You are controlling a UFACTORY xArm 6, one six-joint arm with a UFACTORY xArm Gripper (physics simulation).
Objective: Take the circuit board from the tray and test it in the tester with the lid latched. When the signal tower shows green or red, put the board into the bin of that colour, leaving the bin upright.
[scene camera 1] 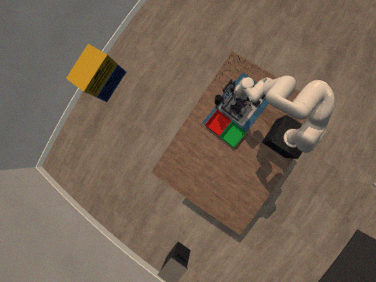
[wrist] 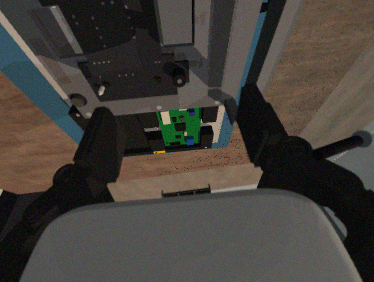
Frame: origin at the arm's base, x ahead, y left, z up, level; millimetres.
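Where they show: gripper, fingertip midpoint: [scene camera 1: 238, 97] [wrist: 176, 111]; arm's base, origin of the base link: [scene camera 1: 292, 138].
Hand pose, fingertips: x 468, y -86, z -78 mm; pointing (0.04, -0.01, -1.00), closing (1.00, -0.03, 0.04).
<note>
Each offset is from my fingertips to the top centre of the thing. "*": to the spot under its first point. Level surfaces: height alone.
The green circuit board @(93 mm down, 18 mm back, 135 mm right) [wrist: 180, 128] lies in the black tray @(* 103 mm down, 111 mm back, 132 mm right) [wrist: 131, 135], in the lower middle of the wrist view. The tester [scene camera 1: 239, 108] [wrist: 197, 92] has a grey frame around a dark bed and stands just above the tray in the wrist view. My gripper [wrist: 176, 111] is open and empty, its fingers wide apart on either side of the board and tray. Its fingertips are hidden in the scene view. The red bin @(74 mm down, 39 mm ahead, 230 mm left) [scene camera 1: 217, 123] and green bin @(74 mm down, 109 mm back, 251 mm left) [scene camera 1: 233, 135] stand upright beside the tester. The tester lid and a signal tower colour cannot be made out.
The blue base @(* 119 mm down, 210 mm back, 17 mm left) [scene camera 1: 257, 116] [wrist: 20, 60] lies under the fixtures on the wooden table @(121 mm down) [scene camera 1: 200, 175]. Dark upright parts @(* 118 mm up, 89 mm ahead, 22 mm left) [scene camera 1: 228, 88] stand along the tester's far side. My arm reaches in from its black pedestal [scene camera 1: 278, 136]. A dark rod @(54 mm up, 71 mm ahead, 8 mm left) [wrist: 342, 145] shows right of the right finger.
</note>
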